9 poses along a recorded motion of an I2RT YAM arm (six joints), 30 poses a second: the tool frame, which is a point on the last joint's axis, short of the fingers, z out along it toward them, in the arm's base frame.
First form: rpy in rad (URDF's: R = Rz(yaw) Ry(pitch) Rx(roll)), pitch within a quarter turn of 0, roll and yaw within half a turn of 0; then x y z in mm.
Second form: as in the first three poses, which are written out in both.
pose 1, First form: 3.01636 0.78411 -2.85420 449.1 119.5 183.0
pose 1, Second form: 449.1 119.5 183.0 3.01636 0.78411 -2.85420
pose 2, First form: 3.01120 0.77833 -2.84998 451.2 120.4 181.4
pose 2, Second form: 451.2 120.4 181.4 3.01120 0.77833 -2.84998
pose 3, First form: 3.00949 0.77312 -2.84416 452.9 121.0 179.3
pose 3, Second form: 452.9 121.0 179.3 3.00949 0.77312 -2.84416
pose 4, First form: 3.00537 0.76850 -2.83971 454.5 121.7 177.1
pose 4, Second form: 454.5 121.7 177.1 3.00537 0.76850 -2.83971
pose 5, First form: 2.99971 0.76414 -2.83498 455.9 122.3 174.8
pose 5, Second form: 455.9 122.3 174.8 2.99971 0.76414 -2.83498
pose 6, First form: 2.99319 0.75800 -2.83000 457.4 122.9 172.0
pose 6, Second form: 457.4 122.9 172.0 2.99319 0.75800 -2.83000
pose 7, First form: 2.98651 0.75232 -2.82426 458.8 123.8 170.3
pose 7, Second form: 458.8 123.8 170.3 2.98651 0.75232 -2.82426
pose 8, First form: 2.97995 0.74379 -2.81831 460.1 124.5 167.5
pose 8, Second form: 460.1 124.5 167.5 2.97995 0.74379 -2.81831
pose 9, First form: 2.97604 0.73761 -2.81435 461.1 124.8 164.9
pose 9, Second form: 461.1 124.8 164.9 2.97604 0.73761 -2.81435
